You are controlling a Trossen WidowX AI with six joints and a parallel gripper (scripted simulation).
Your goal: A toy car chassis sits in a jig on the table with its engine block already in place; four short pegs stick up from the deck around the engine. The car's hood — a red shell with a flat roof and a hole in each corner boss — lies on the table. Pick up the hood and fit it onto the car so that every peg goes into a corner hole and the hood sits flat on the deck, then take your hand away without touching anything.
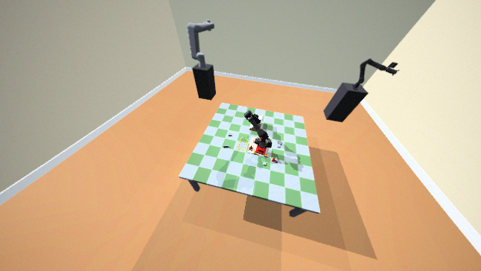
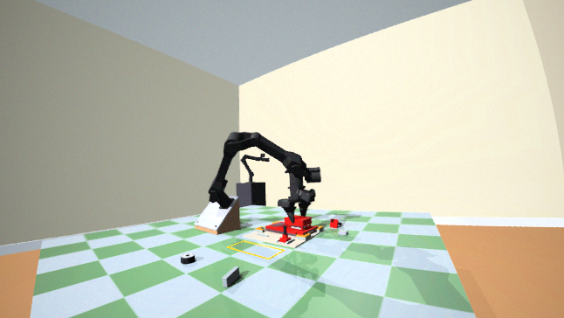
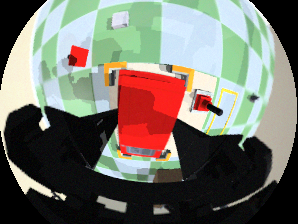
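The red hood lies 10 mm above my gripper tip. The rest, counted from my gripper tip: grey engine block (30 mm below); then black wheel (130 mm behind, 410 mm to the right, 40 mm below); then beige jig (40 mm behind, 20 mm to the right, 40 mm below).
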